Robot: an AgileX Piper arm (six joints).
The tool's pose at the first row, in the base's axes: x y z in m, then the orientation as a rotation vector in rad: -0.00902 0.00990 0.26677 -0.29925 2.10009 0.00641
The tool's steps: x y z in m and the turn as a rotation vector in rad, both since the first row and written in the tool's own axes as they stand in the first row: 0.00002 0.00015 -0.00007 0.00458 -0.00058 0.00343; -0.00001 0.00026 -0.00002 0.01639 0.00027 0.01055; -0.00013 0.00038 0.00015 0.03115 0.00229 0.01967; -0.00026 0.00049 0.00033 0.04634 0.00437 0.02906; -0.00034 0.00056 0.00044 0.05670 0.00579 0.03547; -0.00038 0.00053 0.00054 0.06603 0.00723 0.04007; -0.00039 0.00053 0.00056 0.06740 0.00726 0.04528
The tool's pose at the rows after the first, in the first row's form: -0.00912 0.01003 0.26677 -0.29286 2.09978 0.00372; -0.00909 0.01015 0.26676 -0.27833 2.10099 -0.00458; -0.00891 0.01031 0.26676 -0.25997 2.10338 -0.01496; -0.00872 0.01047 0.26676 -0.24106 2.10570 -0.02565; -0.00860 0.01057 0.26676 -0.22815 2.10721 -0.03293; -0.00849 0.01056 0.26675 -0.21776 2.10852 -0.04021; -0.00847 0.01057 0.26675 -0.21145 2.10914 -0.03856
